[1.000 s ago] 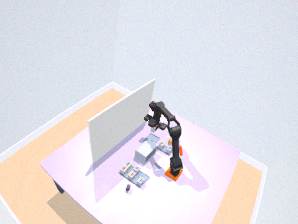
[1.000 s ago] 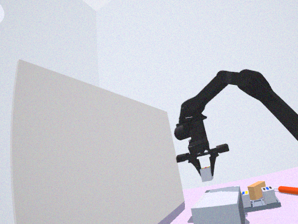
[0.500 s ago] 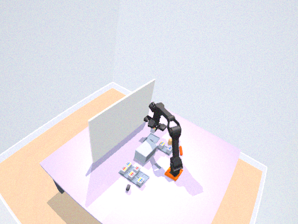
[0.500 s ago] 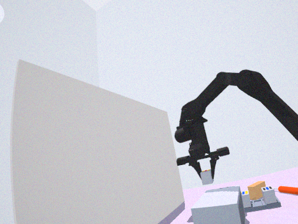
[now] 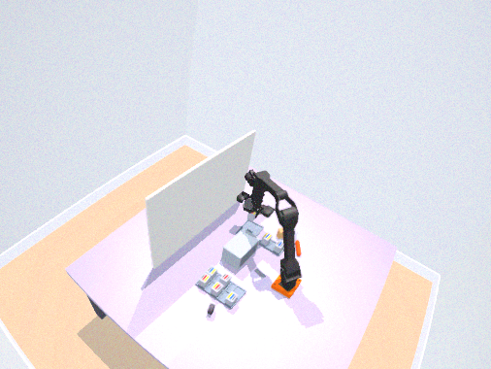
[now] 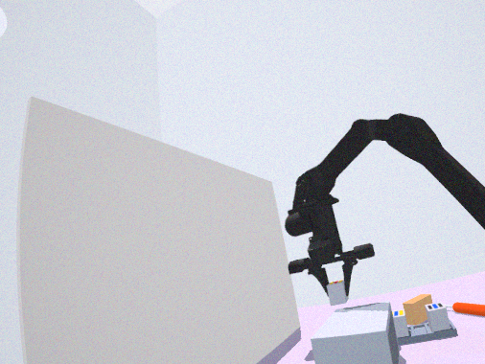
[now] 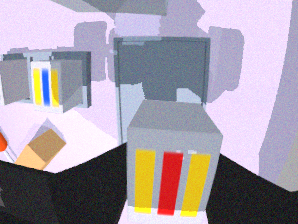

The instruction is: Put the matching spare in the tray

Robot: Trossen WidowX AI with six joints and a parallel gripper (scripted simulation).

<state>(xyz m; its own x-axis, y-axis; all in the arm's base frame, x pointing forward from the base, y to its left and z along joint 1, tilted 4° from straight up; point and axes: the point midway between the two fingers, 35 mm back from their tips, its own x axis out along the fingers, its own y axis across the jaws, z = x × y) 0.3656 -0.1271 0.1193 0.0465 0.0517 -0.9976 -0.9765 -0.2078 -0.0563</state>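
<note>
Right now the holder is 150 mm behind my gripper tip, 100 mm below it and 10 mm to the right of it. Also, from my gripper tip: grey spare block (20 mm above); then grey mounted unit (170 mm to the left, 90 mm behind, 50 mm below); then tan block (140 mm behind, 110 mm to the right, 80 mm below).
</note>
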